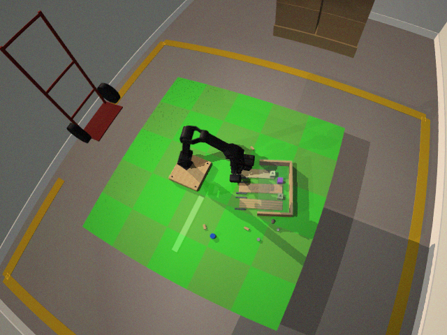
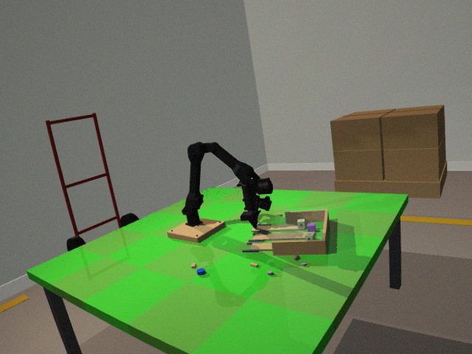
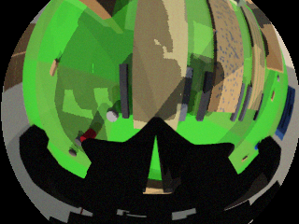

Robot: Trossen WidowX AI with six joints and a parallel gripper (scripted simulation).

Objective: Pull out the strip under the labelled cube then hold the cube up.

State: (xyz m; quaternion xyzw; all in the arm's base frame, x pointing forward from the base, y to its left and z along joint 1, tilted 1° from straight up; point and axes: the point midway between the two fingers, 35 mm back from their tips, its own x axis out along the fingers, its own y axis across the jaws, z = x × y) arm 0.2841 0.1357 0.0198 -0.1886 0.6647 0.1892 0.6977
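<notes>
Right now the pale wooden strip is 90 mm ahead of my gripper tip and 50 mm to the left of it. The rest, counted from my gripper tip: blue disc (110 mm ahead, 390 mm to the right); then red piece (80 mm behind, 70 mm to the left).
</notes>
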